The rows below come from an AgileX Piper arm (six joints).
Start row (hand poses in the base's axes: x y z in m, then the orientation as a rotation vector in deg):
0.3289, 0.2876, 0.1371, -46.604, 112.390, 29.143
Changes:
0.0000, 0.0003, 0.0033, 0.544, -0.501, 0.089
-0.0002, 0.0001, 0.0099, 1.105, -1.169, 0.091
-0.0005, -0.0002, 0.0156, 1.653, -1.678, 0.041
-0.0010, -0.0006, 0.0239, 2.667, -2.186, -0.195
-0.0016, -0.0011, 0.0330, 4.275, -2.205, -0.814
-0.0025, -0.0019, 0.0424, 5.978, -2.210, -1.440
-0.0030, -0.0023, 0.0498, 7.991, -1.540, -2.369
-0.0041, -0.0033, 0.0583, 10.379, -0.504, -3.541
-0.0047, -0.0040, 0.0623, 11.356, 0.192, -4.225
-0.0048, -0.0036, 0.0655, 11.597, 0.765, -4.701
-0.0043, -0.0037, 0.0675, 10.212, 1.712, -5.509
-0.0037, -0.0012, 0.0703, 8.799, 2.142, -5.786
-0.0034, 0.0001, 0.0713, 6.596, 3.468, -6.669
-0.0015, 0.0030, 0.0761, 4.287, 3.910, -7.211
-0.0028, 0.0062, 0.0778, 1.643, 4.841, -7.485
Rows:
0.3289, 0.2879, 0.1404, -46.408, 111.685, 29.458
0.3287, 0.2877, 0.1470, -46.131, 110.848, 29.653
0.3284, 0.2874, 0.1527, -45.791, 110.178, 29.882
0.3279, 0.2870, 0.1610, -44.973, 109.377, 30.433
0.3273, 0.2865, 0.1701, -43.346, 108.889, 31.547
0.3264, 0.2857, 0.1795, -41.652, 108.358, 32.739
0.3259, 0.2853, 0.1869, -39.375, 108.369, 34.364
0.3248, 0.2843, 0.1954, -36.561, 108.571, 36.354
0.3242, 0.2836, 0.1994, -35.162, 108.937, 37.181
0.3241, 0.2840, 0.2026, -34.449, 109.468, 37.408
0.3246, 0.2839, 0.2046, -34.368, 111.174, 36.162
0.3252, 0.2864, 0.2074, -34.913, 112.279, 34.932
0.3255, 0.2877, 0.2084, -35.197, 114.695, 33.049
0.3274, 0.2906, 0.2132, -36.019, 116.252, 30.798
0.3261, 0.2938, 0.2149, -37.245, 118.297, 28.605

